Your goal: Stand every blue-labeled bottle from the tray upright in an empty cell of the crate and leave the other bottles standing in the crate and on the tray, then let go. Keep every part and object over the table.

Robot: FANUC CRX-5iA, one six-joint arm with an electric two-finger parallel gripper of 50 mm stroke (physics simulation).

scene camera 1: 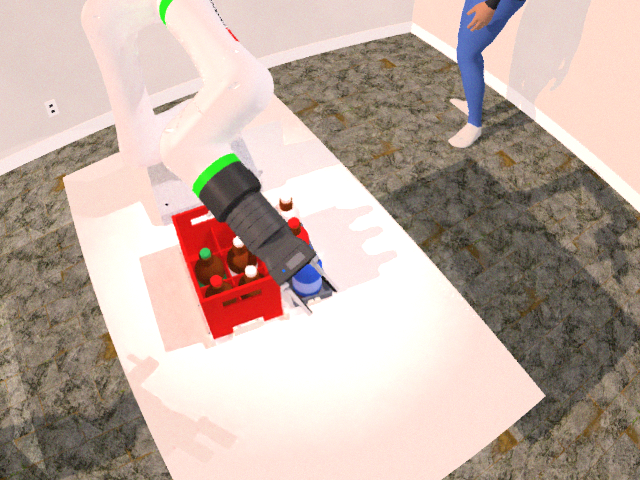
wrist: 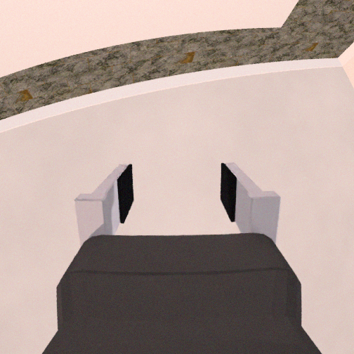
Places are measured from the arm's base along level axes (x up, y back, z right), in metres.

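Where they show: gripper, fingertip midpoint: (scene camera 1: 324,302).
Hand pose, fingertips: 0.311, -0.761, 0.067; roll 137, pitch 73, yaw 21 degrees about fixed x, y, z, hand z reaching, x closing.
Note:
Things, the pixels of their top centre, and the offset from my fingertips, as dx, dy, dz. "*": a spot on its surface instead. Level surfaces: height alone.
- blue-labeled bottle, middle of its top: (scene camera 1: 307,249) -0.225, +0.253, -0.128
- grey tray, surface spot: (scene camera 1: 324,294) * -0.361, +0.199, -0.145
- red crate, middle of its top: (scene camera 1: 248,231) -0.210, +0.363, -0.033
- green-capped bottle, middle of its top: (scene camera 1: 204,252) -0.222, +0.373, +0.082
- red-capped bottle, middle of its top: (scene camera 1: 215,279) -0.222, +0.288, +0.093
- red-labeled bottle, middle of its top: (scene camera 1: 293,221) -0.225, +0.343, -0.147
- white-capped brown bottle, middle of its top: (scene camera 1: 285,197) -0.225, +0.424, -0.172
- white table, its level: dx -0.385
A blue-labeled bottle (scene camera 1: 307,283) stands on the grey tray (scene camera 1: 324,294), partly hidden by my gripper. My gripper (scene camera 1: 323,301) (wrist: 176,181) is open and empty, tilted well away from straight down, with its fingers in front of that bottle in the scene view; its height there is hard to tell. The red crate (scene camera 1: 268,303) stands left of the tray. It holds a green-capped bottle (scene camera 1: 210,269), a red-capped bottle (scene camera 1: 216,282) and two white-capped bottles (scene camera 1: 241,261) (scene camera 1: 250,273). Cells at its back left look empty; my arm hides part of the crate. No bottle shows in the wrist view.
A red-labeled bottle (scene camera 1: 294,225) and a white-capped brown bottle (scene camera 1: 285,204) stand behind the blue-labeled one, on the tray's far side. The white table (scene camera 1: 361,372) has its right edge beyond the tray. A person (scene camera 1: 471,77) stands on the floor at the back right.

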